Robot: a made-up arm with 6 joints. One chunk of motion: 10 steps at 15 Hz.
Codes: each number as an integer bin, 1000 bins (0 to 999) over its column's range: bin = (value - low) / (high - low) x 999, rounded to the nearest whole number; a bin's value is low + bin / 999 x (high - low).
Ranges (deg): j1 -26..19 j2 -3..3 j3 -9..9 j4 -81..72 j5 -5..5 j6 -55..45
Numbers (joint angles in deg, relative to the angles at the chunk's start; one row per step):
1: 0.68 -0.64 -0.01 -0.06 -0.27 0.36
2: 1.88 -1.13 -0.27 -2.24 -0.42 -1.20
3: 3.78 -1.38 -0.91 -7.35 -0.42 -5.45
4: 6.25 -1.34 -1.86 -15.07 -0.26 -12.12
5: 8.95 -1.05 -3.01 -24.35 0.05 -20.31
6: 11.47 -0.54 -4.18 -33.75 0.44 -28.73
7: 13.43 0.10 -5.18 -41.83 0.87 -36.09
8: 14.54 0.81 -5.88 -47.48 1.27 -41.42
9: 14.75 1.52 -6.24 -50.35 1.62 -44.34
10: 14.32 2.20 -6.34 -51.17 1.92 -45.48
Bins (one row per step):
1: 592 393 499 528 473 553
2: 619 311 485 514 458 537
3: 661 270 449 481 458 495
4: 716 276 396 430 474 428
5: 776 325 332 370 504 347
6: 832 410 268 309 543 262
7: 875 516 212 256 586 189
8: 900 634 173 219 626 136
9: 905 753 153 200 661 106
10: 895 866 148 195 691 95

